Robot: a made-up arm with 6 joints. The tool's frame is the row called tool. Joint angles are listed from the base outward. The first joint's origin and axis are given. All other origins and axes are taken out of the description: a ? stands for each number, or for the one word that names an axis. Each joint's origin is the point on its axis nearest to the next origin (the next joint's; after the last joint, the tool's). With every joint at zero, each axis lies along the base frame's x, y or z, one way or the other. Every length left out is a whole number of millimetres.
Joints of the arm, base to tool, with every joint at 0 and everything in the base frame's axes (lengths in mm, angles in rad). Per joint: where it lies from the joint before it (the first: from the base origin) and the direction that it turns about. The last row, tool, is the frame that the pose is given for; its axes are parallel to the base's.
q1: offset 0 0 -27 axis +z
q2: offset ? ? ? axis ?
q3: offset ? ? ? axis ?
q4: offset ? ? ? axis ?
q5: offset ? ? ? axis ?
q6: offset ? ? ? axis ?
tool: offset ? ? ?
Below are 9 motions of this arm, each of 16 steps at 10 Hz.
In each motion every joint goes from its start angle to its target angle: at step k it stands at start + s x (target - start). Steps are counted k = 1, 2, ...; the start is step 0. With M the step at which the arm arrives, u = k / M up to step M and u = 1 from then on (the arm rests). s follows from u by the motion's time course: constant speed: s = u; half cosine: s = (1 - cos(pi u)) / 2; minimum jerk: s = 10 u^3 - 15 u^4 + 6 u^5.
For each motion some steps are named. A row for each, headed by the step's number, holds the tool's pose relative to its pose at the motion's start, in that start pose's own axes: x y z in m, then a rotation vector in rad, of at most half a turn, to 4 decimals.
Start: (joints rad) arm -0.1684 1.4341 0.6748 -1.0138 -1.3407 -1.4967
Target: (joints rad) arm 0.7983 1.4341 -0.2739 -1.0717 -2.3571 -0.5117
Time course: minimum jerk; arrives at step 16
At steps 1, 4, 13, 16:
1: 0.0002 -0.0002 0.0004 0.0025 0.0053 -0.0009
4: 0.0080 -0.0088 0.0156 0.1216 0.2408 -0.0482
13: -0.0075 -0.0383 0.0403 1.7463 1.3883 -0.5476
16: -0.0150 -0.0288 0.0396 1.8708 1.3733 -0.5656

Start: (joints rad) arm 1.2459 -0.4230 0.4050 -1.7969 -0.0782 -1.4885
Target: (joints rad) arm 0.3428 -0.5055 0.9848 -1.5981 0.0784 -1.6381
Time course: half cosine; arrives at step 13
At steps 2, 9, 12, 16:
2: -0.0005 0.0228 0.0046 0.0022 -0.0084 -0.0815
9: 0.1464 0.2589 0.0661 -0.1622 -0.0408 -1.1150
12: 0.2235 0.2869 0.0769 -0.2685 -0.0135 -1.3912
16: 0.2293 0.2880 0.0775 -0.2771 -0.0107 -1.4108

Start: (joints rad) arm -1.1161 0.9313 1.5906 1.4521 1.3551 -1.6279
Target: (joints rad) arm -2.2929 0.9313 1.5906 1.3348 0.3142 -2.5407
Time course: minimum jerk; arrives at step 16
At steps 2, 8, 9, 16:
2: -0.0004 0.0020 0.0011 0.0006 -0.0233 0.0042
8: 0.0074 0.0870 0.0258 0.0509 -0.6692 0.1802
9: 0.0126 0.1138 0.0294 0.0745 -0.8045 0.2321
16: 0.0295 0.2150 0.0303 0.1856 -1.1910 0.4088

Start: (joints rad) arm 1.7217 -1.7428 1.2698 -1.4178 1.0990 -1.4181
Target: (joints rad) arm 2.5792 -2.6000 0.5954 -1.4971 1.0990 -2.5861
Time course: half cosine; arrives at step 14
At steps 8, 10, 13, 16:
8: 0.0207 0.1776 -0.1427 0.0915 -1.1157 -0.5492
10: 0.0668 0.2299 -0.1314 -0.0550 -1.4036 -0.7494
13: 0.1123 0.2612 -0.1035 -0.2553 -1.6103 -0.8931
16: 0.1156 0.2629 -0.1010 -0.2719 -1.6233 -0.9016

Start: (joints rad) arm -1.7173 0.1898 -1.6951 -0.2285 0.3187 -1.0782
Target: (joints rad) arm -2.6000 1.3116 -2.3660 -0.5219 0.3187 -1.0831
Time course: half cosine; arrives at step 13
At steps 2, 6, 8, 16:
2: -0.0198 0.0041 -0.0075 -0.0145 -0.0485 -0.0054
6: -0.1291 0.0412 -0.0763 -0.2008 -0.3620 0.0640
8: -0.1708 0.0614 -0.1232 -0.3942 -0.5174 0.1891
16: -0.1974 0.0825 -0.1700 -0.7404 -0.6388 0.4344

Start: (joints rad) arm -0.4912 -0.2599 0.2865 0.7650 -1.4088 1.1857
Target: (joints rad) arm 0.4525 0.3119 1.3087 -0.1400 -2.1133 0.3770
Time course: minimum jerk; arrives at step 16
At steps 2, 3, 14, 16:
2: 0.0027 -0.0067 -0.0048 0.0025 -0.0168 0.0145
3: 0.0089 -0.0205 -0.0149 0.0080 -0.0517 0.0447
14: 0.5194 -0.2491 -0.2207 0.5568 -1.2367 1.2167
16: 0.5295 -0.2456 -0.2198 0.5761 -1.2545 1.2386

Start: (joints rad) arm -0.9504 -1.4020 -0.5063 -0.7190 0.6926 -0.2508
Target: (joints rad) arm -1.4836 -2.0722 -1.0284 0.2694 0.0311 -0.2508
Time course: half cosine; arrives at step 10
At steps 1, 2, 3, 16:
1: 0.0002 -0.0090 0.0007 -0.0020 -0.0120 0.0203
2: 0.0024 -0.0358 0.0040 -0.0077 -0.0452 0.0828
3: 0.0116 -0.0797 0.0128 -0.0155 -0.0910 0.1905
16: 0.3227 -0.3241 0.1623 0.1238 -0.1885 1.1911

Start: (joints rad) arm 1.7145 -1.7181 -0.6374 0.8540 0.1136 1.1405
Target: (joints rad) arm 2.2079 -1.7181 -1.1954 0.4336 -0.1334 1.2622
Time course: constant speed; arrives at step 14
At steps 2, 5, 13, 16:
2: 0.0125 -0.0606 -0.0052 -0.0960 0.0251 0.0656
5: 0.0385 -0.1443 0.0012 -0.2549 0.0661 0.1502
13: 0.1266 -0.2966 0.0955 -0.7458 0.2028 0.2800
16: 0.1376 -0.3062 0.1134 -0.8120 0.2233 0.2853

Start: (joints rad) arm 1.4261 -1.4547 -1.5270 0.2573 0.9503 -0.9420
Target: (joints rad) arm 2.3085 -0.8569 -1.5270 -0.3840 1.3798 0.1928
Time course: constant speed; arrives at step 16
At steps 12, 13, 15, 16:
12: -0.2965 -0.0419 -0.0848 -0.2732 0.3111 0.0620
13: -0.3142 -0.0474 -0.1022 -0.2903 0.3324 0.0541
15: -0.3450 -0.0589 -0.1407 -0.3197 0.3733 0.0346
16: -0.3580 -0.0647 -0.1616 -0.3317 0.3930 0.0232

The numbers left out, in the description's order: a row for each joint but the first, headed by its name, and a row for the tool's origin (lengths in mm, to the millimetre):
q2: xyz -53 -48 0, axis +x
q3: xyz 0 119 45, axis -z
q4: xyz -340 116 0, axis -y
q5: xyz 106 0 245, axis -z
q6: xyz -212 -140 0, axis +y
tool: xyz -114 0 -62

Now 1 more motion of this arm.
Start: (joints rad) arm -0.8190 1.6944 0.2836 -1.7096 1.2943 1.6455
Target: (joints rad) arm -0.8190 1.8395 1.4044 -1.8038 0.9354 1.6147
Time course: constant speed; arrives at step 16
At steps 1, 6, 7, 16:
1: -0.0233 -0.0116 0.0039 -0.0415 0.0659 0.0079
6: -0.1269 -0.0685 0.0516 -0.2507 0.3936 0.0632
7: -0.1442 -0.0790 0.0661 -0.2923 0.4588 0.0776
16: -0.2284 -0.1487 0.2408 -0.6434 1.0446 0.2641

